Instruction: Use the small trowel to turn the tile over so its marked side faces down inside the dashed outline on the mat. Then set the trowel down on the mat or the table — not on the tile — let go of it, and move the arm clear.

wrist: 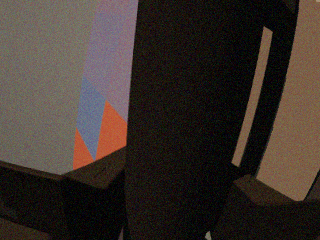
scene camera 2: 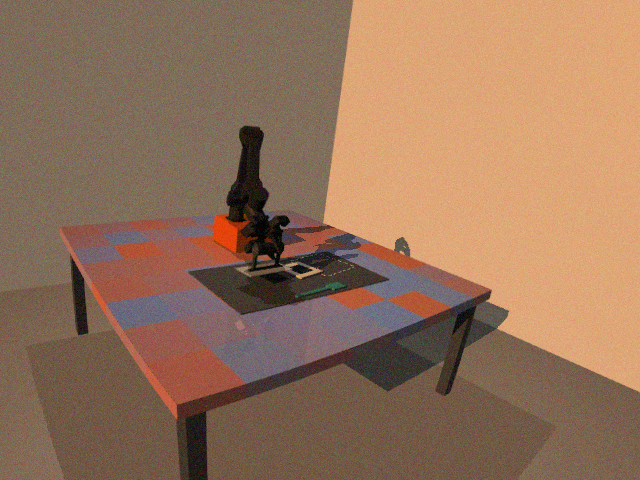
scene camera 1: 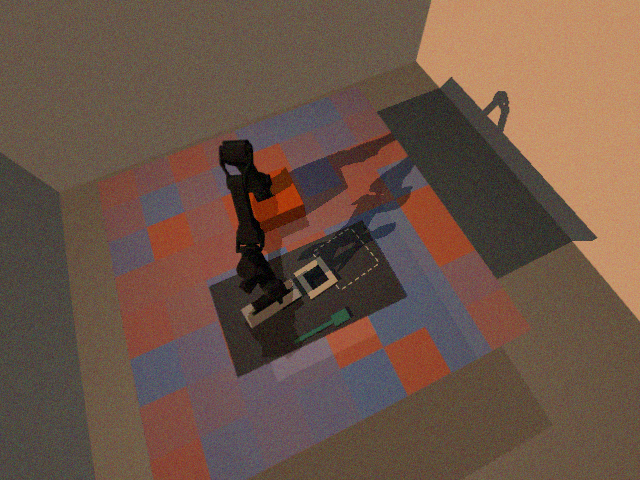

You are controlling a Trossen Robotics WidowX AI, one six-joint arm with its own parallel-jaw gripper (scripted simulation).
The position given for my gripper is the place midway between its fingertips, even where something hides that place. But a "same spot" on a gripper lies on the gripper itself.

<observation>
My gripper shows in the wrist view, in scene camera 2 and in scene camera 1 [280, 301]. One and the same spot on my gripper: [wrist: 92, 195] is [scene camera 2: 269, 238].
</observation>
